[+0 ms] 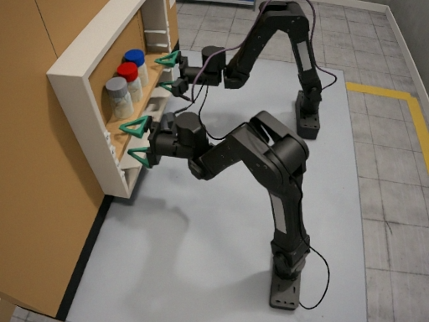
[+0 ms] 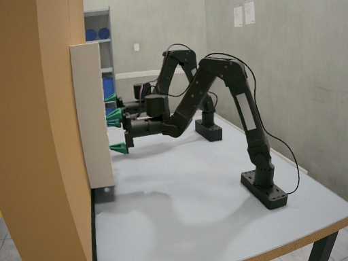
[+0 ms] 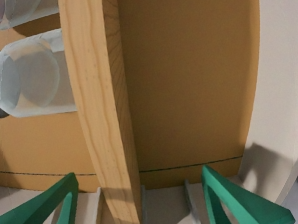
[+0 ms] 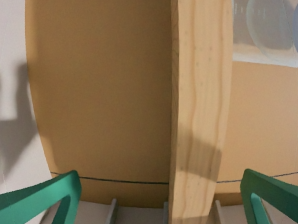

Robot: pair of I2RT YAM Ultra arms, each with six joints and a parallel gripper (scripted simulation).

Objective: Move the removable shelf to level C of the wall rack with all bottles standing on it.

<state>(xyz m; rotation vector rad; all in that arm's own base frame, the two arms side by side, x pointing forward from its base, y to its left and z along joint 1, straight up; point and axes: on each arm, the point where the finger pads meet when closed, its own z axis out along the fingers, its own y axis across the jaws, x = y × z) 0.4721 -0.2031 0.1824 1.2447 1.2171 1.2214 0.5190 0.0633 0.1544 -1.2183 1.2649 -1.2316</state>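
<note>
Right now my right hand is 30 mm short of the blue-capped bottle, 90 mm to the right of it and 70 mm below it. The rest, counted from my right hand: wooden shelf: 20 mm ahead, 150 mm to the left, 10 mm above; red-capped bottle: 20 mm ahead, 160 mm to the left, 70 mm above; white wall rack: 20 mm ahead, 150 mm to the left, 80 mm above.
The grey-capped bottle is 7 cm to the right of my left hand, 7 cm above it and 4 cm ahead of it. Also, from my left hand: wooden shelf: 15 cm to the right, 4 cm ahead, 1 cm above; red-capped bottle: 14 cm to the right, 7 cm above, 4 cm ahead; white wall rack: 15 cm to the right, 8 cm above, 4 cm ahead.
</note>
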